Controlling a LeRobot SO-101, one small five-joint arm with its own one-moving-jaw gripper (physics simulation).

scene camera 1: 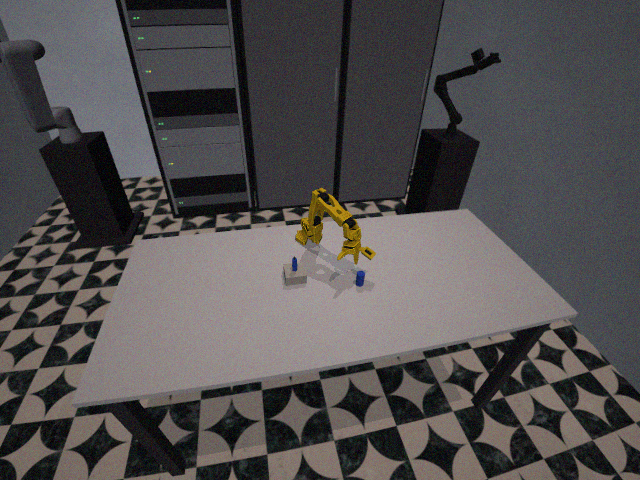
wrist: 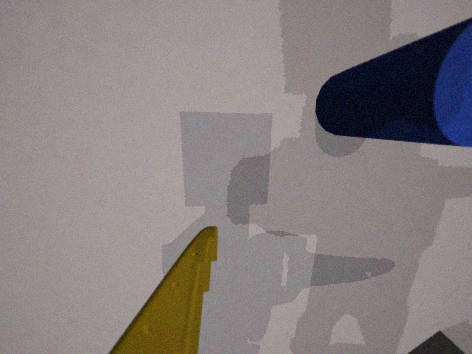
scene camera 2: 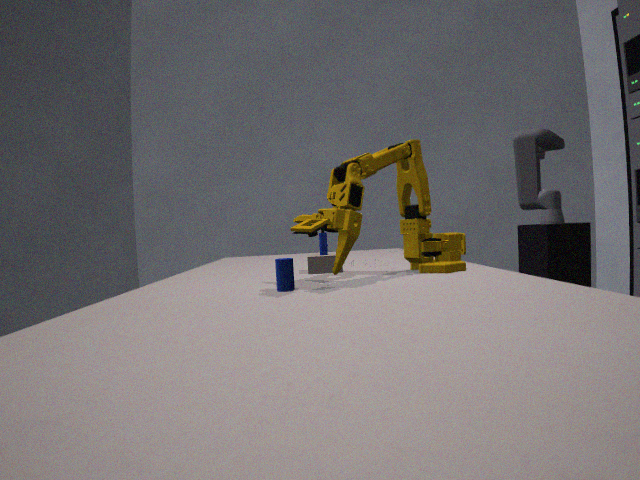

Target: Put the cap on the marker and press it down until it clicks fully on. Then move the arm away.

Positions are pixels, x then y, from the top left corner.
A blue cap [wrist: 409, 94]: 0.06 m from the lens.
